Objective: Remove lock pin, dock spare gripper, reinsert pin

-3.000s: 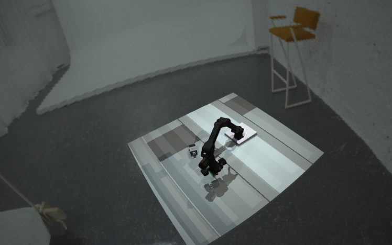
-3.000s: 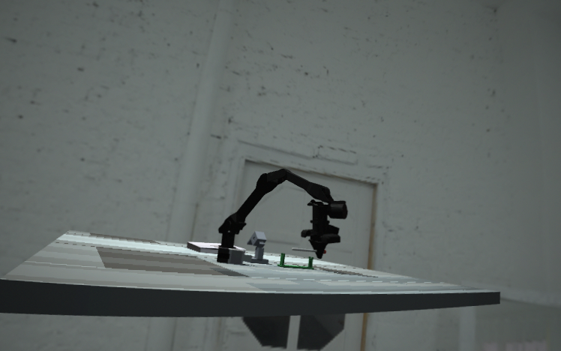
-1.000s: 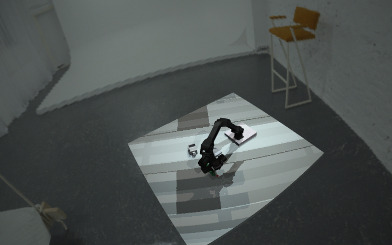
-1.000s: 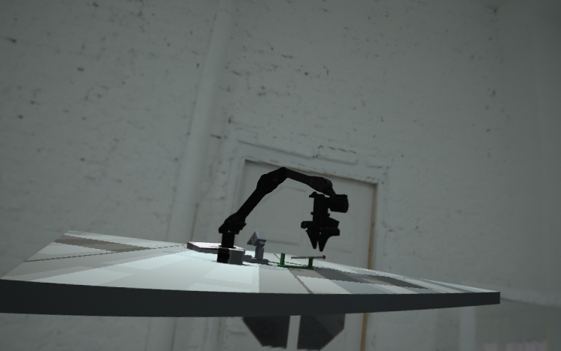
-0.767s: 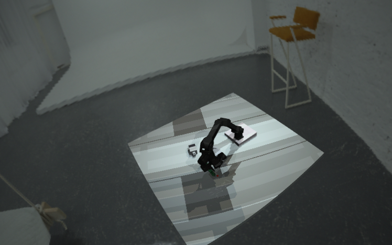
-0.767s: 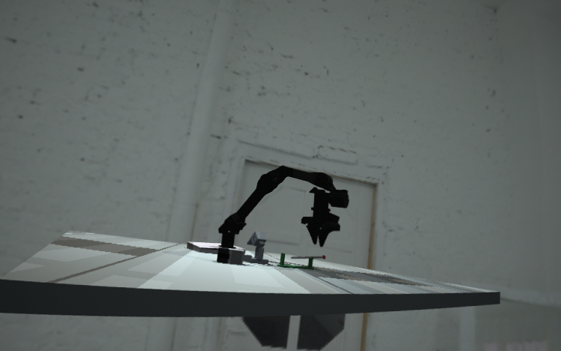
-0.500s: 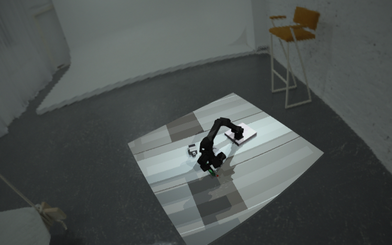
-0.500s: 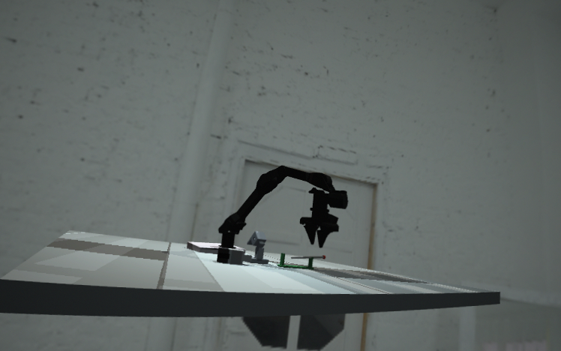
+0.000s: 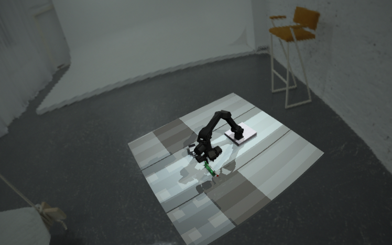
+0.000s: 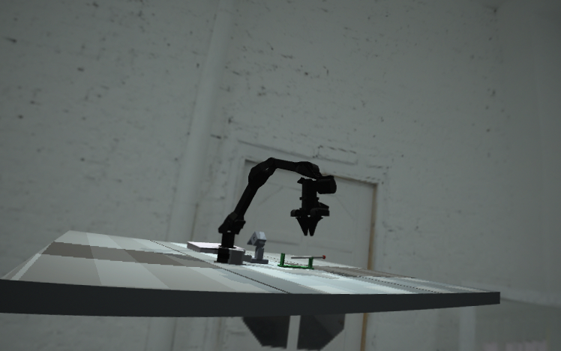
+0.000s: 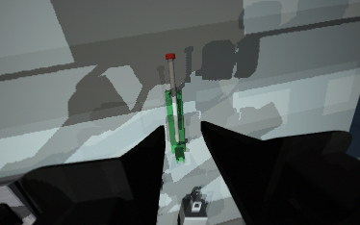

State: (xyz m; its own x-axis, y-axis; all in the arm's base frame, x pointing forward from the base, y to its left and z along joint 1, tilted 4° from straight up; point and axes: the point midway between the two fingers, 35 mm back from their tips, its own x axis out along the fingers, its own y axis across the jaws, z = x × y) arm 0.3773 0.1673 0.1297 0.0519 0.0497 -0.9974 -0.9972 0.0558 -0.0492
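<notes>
My gripper tip is now 100 mm above the green cradle and 40 mm to the left of it. From my gripper tip the other things lie so: spare gripper 290 mm to the right, 100 mm below; grey mount stand 160 mm to the right, 100 mm behind, 70 mm below.
</notes>
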